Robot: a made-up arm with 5 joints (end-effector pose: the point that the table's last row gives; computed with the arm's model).
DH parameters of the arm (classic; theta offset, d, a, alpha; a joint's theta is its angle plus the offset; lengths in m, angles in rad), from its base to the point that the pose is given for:
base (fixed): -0.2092 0 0.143 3.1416
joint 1: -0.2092 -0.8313 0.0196 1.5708
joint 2: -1.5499 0 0.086 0
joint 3: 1.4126 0 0.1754 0
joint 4: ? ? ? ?
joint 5: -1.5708 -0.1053 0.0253 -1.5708
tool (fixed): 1.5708 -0.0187 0 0
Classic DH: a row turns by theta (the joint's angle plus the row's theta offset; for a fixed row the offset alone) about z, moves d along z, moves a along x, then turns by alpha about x.
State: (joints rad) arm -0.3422 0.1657 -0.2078 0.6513 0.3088
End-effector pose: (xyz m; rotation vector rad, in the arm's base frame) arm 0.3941 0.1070 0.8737 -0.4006 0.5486 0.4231
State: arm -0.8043 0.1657 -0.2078 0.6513 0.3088
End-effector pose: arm 0.3064 0.2060 0.8737 -0.5288 0.4536 0.8667
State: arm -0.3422 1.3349 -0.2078 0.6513 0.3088
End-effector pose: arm 0.2784 0.0658 0.6033 -0.5257 1.7195 0.5200
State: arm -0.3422 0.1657 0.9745 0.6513 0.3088
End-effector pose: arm 0.2112 0.0419 0.6687 -0.5266 1.7327 0.5206
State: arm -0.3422 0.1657 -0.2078 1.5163 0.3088
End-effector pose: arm 0.3159 0.0792 0.8408 -0.5012 1.4128 0.5037
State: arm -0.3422 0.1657 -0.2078 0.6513 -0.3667
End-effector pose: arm 0.3809 0.1160 0.8603 0.2479 0.6550 0.2165
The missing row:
joint 4: -1.4335 0.0733 -0.0059 1.5708
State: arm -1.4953 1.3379 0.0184 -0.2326 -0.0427
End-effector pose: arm 0.1053 0.1600 0.5787 -0.7996 0.9233 1.2993
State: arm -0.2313 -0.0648 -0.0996 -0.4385 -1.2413
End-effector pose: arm 0.4036 0.1175 0.9995 1.2656 -0.3840 0.5704
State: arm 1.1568 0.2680 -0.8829 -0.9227 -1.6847
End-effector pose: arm 0.3089 -0.1789 1.1379 0.4394 -1.5258 0.3874
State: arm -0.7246 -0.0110 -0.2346 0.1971 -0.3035
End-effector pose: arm 0.3206 0.2034 0.9567 0.3076 0.0640 0.7262
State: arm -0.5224 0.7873 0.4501 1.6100 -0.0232
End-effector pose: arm 0.1619 0.0388 0.7280 -0.7313 2.7550 0.0771
